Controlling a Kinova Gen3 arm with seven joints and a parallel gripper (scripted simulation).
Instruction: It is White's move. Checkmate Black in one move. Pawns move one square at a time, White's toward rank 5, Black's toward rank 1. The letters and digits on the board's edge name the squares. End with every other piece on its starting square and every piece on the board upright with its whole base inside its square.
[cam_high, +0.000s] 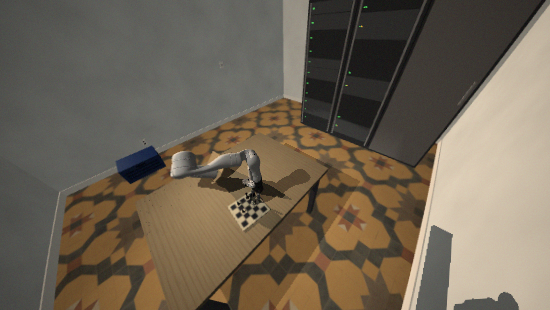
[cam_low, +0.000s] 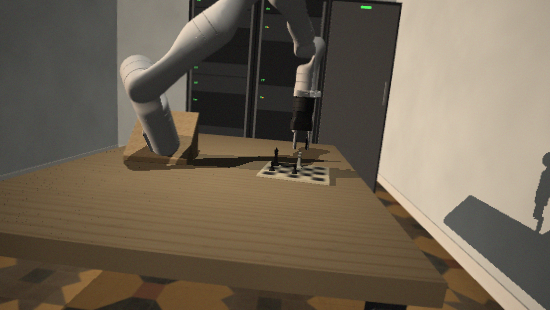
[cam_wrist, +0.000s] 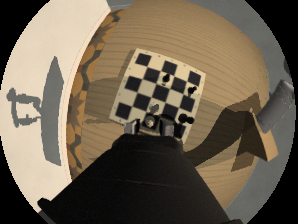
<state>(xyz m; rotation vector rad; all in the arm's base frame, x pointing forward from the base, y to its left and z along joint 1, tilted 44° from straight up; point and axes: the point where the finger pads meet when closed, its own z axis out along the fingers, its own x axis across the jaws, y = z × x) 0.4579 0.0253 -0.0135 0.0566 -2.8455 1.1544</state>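
My hand is 10 mm past the white piece, 40 mm to the left of it and 50 mm above it. From my hand the other things lie so: tall black piece 90 mm behind, 20 mm to the right, 50 mm below; then chessboard 20 mm behind, 70 mm to the right, 80 mm below.
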